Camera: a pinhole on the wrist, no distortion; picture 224 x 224 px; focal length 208.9 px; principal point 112.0 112.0 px. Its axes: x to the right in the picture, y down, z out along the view. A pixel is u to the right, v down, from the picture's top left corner.
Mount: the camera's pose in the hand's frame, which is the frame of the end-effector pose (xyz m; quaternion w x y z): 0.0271 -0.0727 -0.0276 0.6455 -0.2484 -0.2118 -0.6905
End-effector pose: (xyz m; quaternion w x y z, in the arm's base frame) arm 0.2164 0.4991 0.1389 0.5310 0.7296 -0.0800 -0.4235
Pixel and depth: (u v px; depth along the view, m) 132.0 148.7 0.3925
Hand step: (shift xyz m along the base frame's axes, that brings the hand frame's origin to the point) -0.0919 -0.3390 0.0240
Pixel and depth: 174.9 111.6 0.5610
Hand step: -0.2817 -0.4576 0.0459
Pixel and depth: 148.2 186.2 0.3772
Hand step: -0.0670 -0.3614 -0.0401
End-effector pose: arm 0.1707 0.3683 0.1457 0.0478 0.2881 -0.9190 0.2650
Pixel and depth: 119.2 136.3 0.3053
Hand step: -0.1124 -0.0825 -0.2140
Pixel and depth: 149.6 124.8 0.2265
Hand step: -0.0525 -0.0950 -0.1519
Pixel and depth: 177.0 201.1 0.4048
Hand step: -0.1955 -0.2552 -0.2866
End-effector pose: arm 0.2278 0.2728 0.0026 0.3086 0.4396 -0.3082 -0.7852
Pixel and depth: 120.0 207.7 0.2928
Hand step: -0.2390 -0.1471 0.0631
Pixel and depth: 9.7 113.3 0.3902
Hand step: -0.1021 -0.2109 0.2751
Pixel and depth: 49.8 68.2 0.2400
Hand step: -0.0743 -0.0557 0.1535
